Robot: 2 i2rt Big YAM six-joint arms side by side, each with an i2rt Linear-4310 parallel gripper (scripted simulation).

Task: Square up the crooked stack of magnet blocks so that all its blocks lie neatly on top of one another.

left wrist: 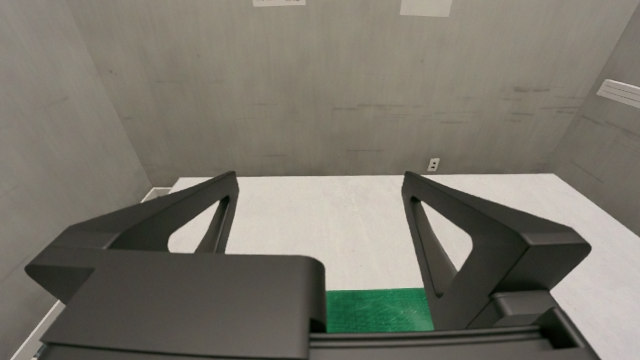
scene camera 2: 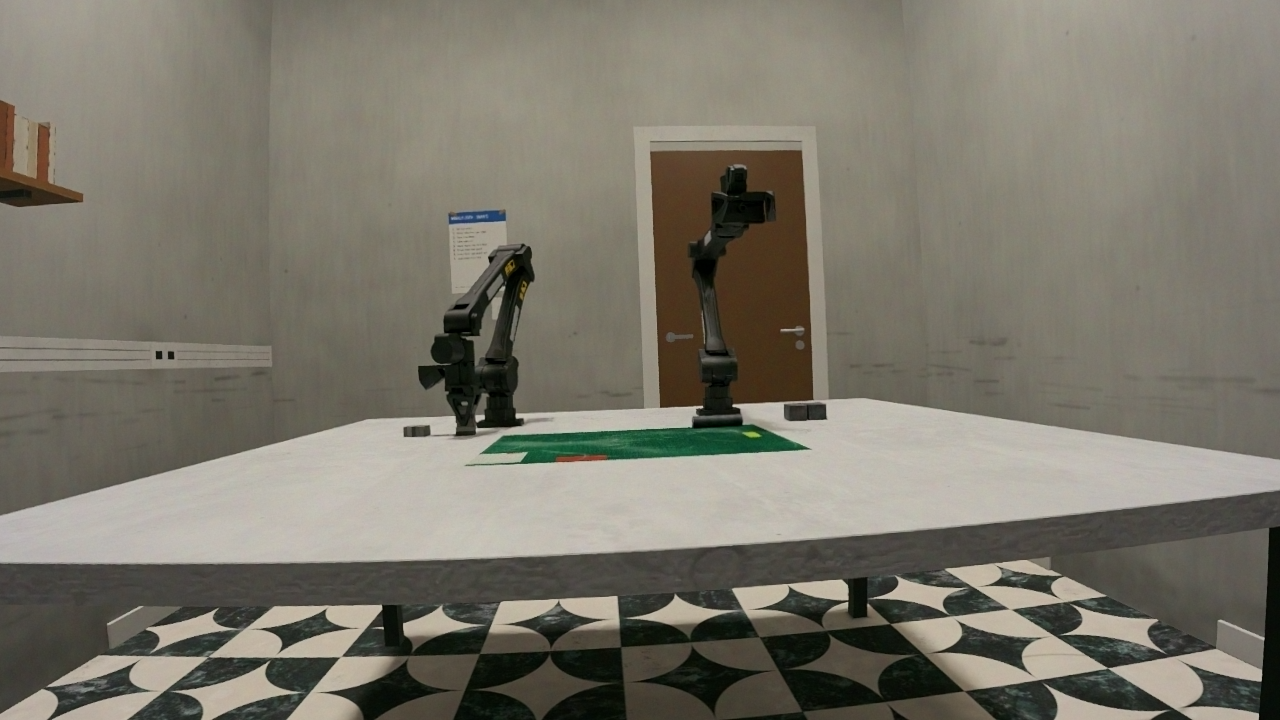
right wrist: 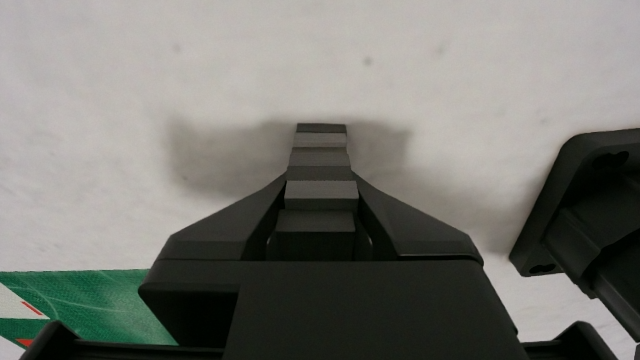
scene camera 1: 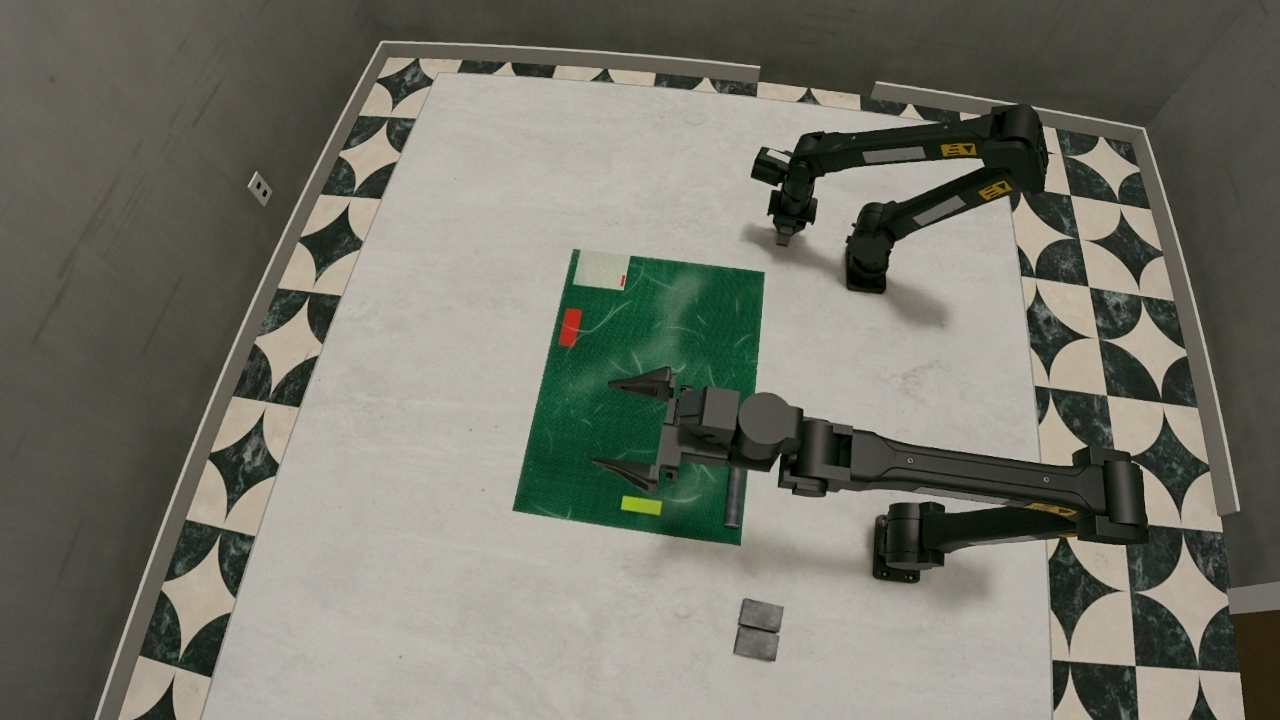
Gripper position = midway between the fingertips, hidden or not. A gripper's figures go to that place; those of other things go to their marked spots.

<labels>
My left gripper [scene camera 1: 600, 421]: 0.76 m from the lens. My right gripper [scene camera 1: 784, 232]: 1.49 m from the lens. A green mat [scene camera 1: 620, 316]: 1.38 m from the lens. A dark cylinder [scene camera 1: 736, 476] is 1.23 m from the lens. The marked spots on the green mat and the dark cylinder are 0.42 m apart.
</labels>
